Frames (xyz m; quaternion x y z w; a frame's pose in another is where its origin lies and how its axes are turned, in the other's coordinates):
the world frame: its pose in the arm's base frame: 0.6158 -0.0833 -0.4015 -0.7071 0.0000 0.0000 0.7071
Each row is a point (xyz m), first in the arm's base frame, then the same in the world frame.
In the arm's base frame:
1: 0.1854 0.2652 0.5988
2: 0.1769 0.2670 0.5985
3: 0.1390 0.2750 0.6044
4: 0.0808 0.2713 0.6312
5: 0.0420 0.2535 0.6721
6: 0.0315 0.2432 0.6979
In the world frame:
1: -0.4304 -1.0003 0.3485
2: -0.4389 -1.0000 0.3503
3: -0.4768 -1.0059 0.3583
4: -0.5350 -1.0327 0.3546
5: -0.5738 -1.0736 0.3368
6: -0.5843 -1.0994 0.3265

